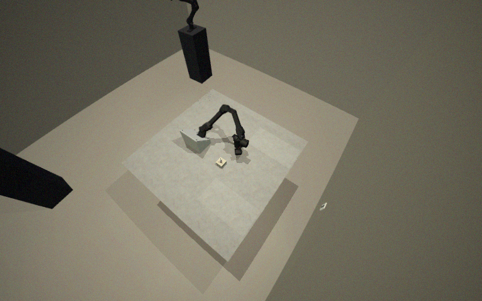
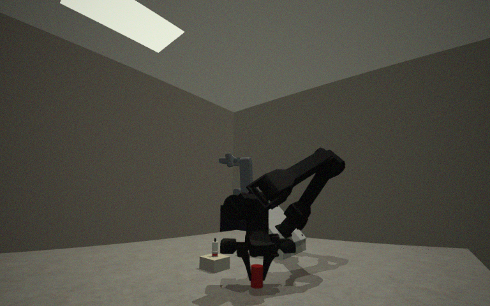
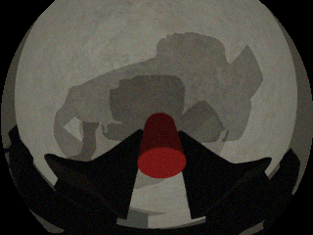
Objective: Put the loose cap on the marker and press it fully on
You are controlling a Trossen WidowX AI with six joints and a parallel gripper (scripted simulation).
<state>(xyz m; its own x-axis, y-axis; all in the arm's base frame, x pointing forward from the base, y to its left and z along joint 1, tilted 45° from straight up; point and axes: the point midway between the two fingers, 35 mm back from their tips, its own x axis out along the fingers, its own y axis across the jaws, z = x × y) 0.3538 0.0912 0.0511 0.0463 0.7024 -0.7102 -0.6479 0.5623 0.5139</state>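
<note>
Now: the pale holder block 5 cm behind my gripper tip and 19 cm to the right of it. Round my gripper tip: red cap (1 cm above).
</note>
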